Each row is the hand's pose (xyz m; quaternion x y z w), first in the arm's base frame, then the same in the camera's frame.
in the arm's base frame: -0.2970 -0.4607 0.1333 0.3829 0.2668 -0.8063 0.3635
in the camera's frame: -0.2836 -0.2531 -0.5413 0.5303 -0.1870 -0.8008 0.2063
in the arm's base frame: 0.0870 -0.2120 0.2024 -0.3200 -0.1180 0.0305 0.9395
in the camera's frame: 0.1266 -0.2305 -0.3283 -0.5625 -0.2166 -0.3392 0.7222
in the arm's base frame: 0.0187 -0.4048 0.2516 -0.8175 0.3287 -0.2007 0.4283
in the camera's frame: -0.0681 -0.2934 -0.2791 -0.6617 0.4085 -0.6019 0.1817
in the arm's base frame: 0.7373 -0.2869 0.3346 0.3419 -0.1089 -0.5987 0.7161
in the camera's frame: 0.4637 -0.5035 0.1795 0.2285 -0.5355 -0.6543 0.4826
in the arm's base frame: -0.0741 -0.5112 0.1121 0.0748 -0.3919 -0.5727 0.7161
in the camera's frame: -0.1686 -0.4028 -0.4107 -0.1068 -0.6860 -0.6258 0.3554
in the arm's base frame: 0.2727 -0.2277 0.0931 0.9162 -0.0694 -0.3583 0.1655
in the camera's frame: 0.2647 -0.3934 -0.2959 0.8231 -0.5003 -0.1280 0.2363
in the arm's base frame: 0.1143 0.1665 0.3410 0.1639 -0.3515 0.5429 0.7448
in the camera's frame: 0.3785 0.0849 -0.3107 -0.2947 -0.4082 0.3509 0.7896
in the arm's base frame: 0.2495 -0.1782 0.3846 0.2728 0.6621 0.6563 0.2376
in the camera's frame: 0.2099 -0.1748 -0.1031 0.2423 0.5930 0.3938 0.6593
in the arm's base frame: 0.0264 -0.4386 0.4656 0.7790 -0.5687 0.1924 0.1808
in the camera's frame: -0.1421 -0.1898 -0.1037 0.3963 -0.7560 0.4397 0.2795
